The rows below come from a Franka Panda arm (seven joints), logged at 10 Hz.
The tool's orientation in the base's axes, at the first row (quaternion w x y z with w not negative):
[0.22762 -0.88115 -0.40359 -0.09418]
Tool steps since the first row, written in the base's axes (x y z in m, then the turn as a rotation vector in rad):
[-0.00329 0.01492 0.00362 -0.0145 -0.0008 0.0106]
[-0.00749 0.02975 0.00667 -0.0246 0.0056 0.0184]
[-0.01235 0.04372 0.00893 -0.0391 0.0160 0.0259]
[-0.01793 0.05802 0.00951 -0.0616 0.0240 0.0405]
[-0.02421 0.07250 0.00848 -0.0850 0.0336 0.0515]
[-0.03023 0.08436 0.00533 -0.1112 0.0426 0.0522]
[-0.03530 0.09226 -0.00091 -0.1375 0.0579 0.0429]
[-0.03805 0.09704 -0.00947 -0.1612 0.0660 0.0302]
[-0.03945 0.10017 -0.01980 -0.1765 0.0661 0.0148]
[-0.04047 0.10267 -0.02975 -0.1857 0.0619 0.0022]
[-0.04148 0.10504 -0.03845 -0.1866 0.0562 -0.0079]
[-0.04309 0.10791 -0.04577 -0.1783 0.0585 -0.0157]
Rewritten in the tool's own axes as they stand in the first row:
[0.00908 -0.01217 0.00400 -0.0063 -0.0139 -0.0094]
[0.01730 -0.02479 0.00847 -0.0060 -0.0277 -0.0131]
[0.02424 -0.03716 0.01323 -0.0059 -0.0470 -0.0144]
[0.03033 -0.04972 0.01965 -0.0102 -0.0733 -0.0230]
[0.03553 -0.06238 0.02757 -0.0153 -0.1000 -0.0277]
[0.03840 -0.07267 0.03611 -0.0263 -0.1251 -0.0236]
[0.03817 -0.07897 0.04545 -0.0366 -0.1507 -0.0076]
[0.03657 -0.08099 0.05530 -0.0512 -0.1690 0.0078]
[0.03413 -0.08047 0.06589 -0.0665 -0.1756 0.0217]
[0.03165 -0.07943 0.07585 -0.0798 -0.1761 0.0309]
[0.02953 -0.07872 0.08464 -0.0877 -0.1702 0.0371]
[0.02783 -0.07919 0.09247 -0.0834 -0.1627 0.0449]

